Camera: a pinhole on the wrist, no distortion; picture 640 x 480 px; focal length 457.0 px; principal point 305.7 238.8 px. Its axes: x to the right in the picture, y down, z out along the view. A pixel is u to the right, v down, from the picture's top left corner.
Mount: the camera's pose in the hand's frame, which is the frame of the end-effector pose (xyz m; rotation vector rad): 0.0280 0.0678 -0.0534 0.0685 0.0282 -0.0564
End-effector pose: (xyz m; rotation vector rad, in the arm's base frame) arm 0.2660 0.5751 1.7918 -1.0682 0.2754 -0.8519
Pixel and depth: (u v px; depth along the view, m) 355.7 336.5 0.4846
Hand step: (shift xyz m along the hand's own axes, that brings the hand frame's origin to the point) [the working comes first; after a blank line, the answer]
In the camera's frame: 0.0530 0.1036 0.4846

0.0996 0.1345 0.4353
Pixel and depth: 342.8 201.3 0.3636
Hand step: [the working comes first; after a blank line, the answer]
In the camera's frame: 0.0295 -0.0298 0.3636

0.0653 0.0113 0.3063
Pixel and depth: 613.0 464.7 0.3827
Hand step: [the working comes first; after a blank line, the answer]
In the camera's frame: 0.2573 0.1892 0.3827

0.3057 0.2155 0.3333
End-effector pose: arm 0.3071 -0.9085 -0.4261 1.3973 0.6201 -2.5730
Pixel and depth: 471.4 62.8 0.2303
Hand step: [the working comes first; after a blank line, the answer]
In the camera's frame: 0.0835 -0.0887 0.2303

0.1123 -0.0411 0.1678
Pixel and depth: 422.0 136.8 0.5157
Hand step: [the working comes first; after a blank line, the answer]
In the camera's frame: 0.1312 -0.1151 0.5157

0.1659 -0.0898 0.4492
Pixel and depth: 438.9 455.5 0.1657
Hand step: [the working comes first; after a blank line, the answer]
In the camera's frame: 0.0483 0.0786 0.1657

0.0850 0.1319 0.1157
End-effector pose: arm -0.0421 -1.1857 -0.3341 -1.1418 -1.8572 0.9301
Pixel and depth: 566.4 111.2 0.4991
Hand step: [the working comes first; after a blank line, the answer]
In the camera's frame: 0.2847 -0.1394 0.4991

0.3173 -0.1213 0.4263
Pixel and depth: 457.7 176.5 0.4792
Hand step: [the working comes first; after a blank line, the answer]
In the camera's frame: 0.1594 -0.0653 0.4792

0.1959 -0.0393 0.4153
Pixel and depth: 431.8 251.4 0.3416
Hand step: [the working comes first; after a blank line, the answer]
In the camera's frame: 0.0943 0.0094 0.3416

0.1316 0.0483 0.2851
